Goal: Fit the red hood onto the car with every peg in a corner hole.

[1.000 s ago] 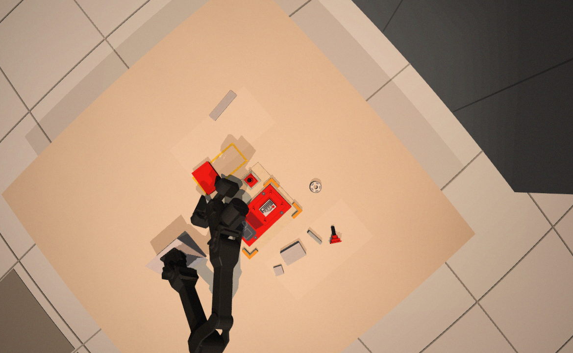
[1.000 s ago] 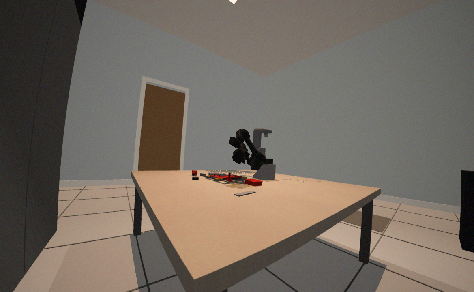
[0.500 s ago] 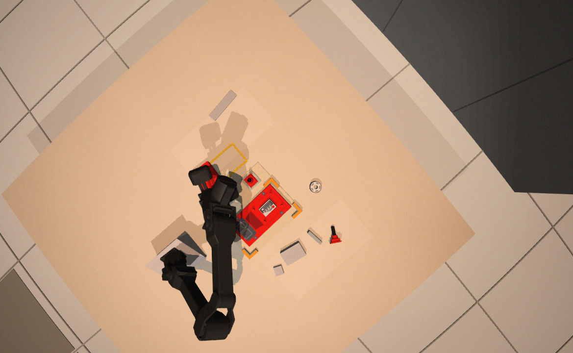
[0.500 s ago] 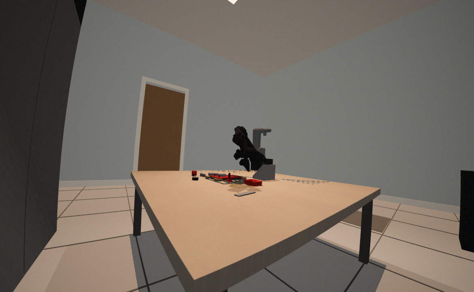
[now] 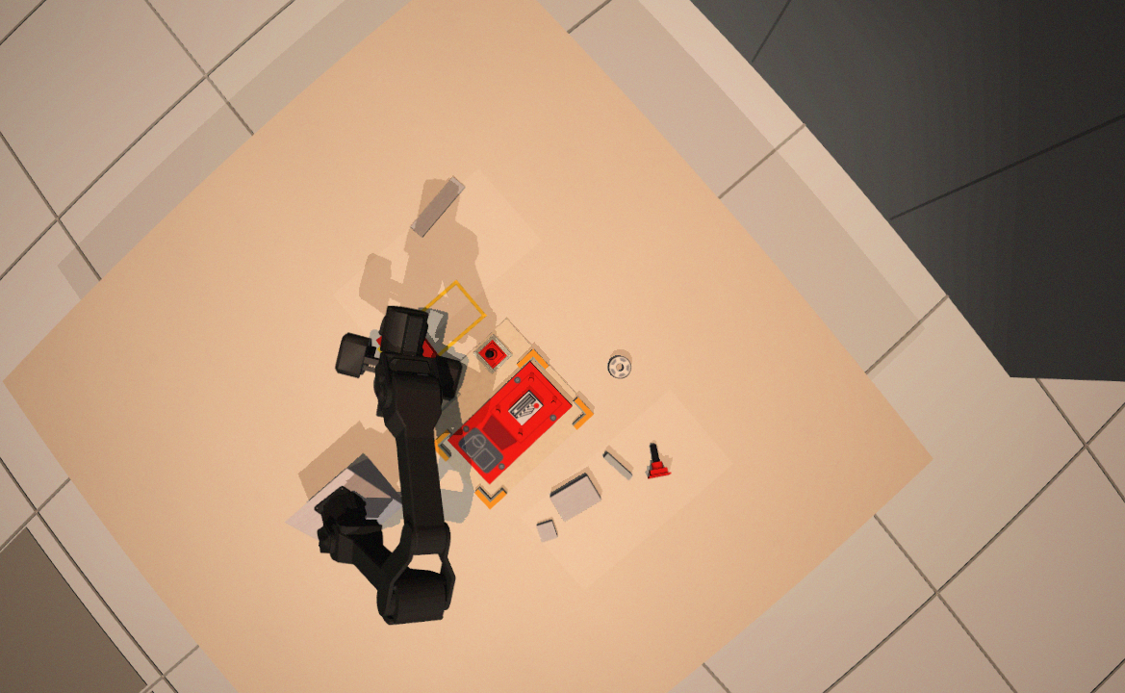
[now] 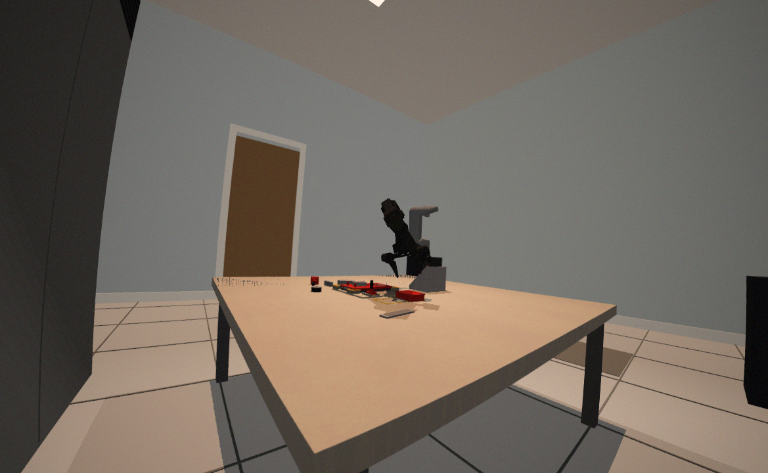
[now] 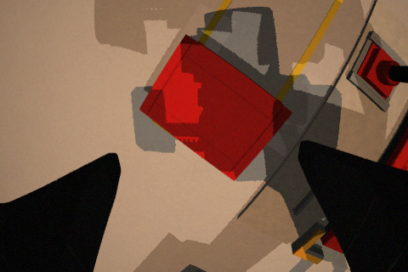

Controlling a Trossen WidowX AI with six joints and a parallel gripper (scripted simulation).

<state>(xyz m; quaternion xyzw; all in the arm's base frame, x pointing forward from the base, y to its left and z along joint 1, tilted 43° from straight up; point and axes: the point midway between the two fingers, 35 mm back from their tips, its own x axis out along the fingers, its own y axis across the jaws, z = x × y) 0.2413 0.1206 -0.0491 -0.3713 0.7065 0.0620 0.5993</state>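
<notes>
Right now my gripper tip is 10 mm to the right of the red hood and 70 mm above it. Round my gripper tip: grey engine block (110 mm ahead, 190 mm to the right, 60 mm below); then grey bar (200 mm ahead, 190 mm to the left, 80 mm below).
</notes>
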